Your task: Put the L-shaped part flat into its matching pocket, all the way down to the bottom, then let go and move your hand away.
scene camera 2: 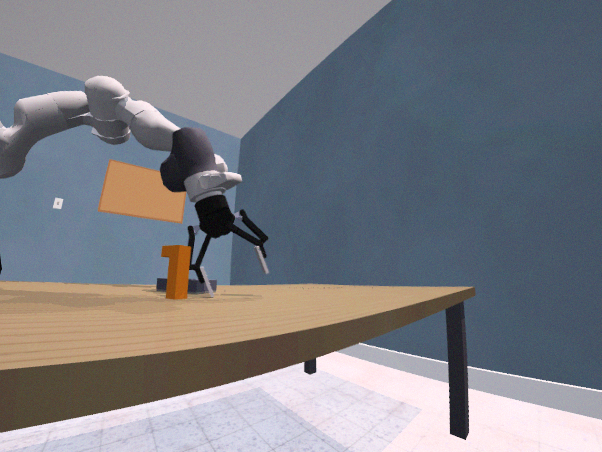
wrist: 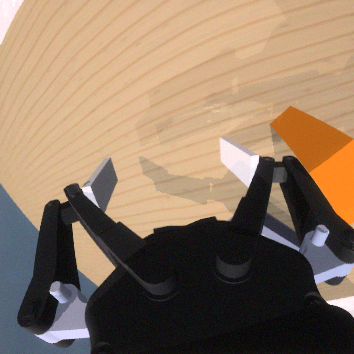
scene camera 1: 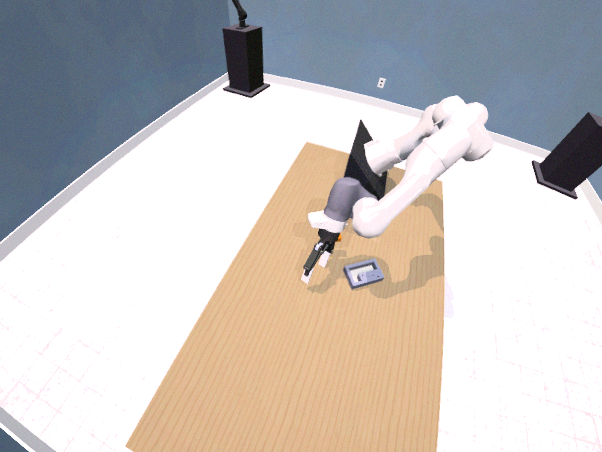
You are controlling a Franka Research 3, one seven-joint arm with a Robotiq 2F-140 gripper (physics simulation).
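Note:
The orange L-shaped part (scene camera 2: 177,274) (wrist: 337,182) stands upright on the table, its short arm at the top. In scene camera 1 a small orange bit of it (scene camera 1: 339,238) shows behind the hand. The blue-grey tray (scene camera 1: 353,283) (scene camera 2: 162,285) with the pocket lies flat on the table; its pale floor forms an L around a raised block. A strip of the tray (wrist: 280,231) shows behind the right finger in the wrist view. My gripper (scene camera 1: 315,268) (scene camera 2: 235,273) (wrist: 167,158) is wide open and empty, tilted and low over the table, beside the part, which is outside the fingers.
The wooden table (scene camera 1: 300,375) (scene camera 2: 350,312) bears the part and the tray. A black panel (scene camera 1: 359,162) stands by the arm's base at the table's far end. Dark pedestals (scene camera 1: 243,60) (scene camera 1: 575,155) stand on the floor beyond the table.

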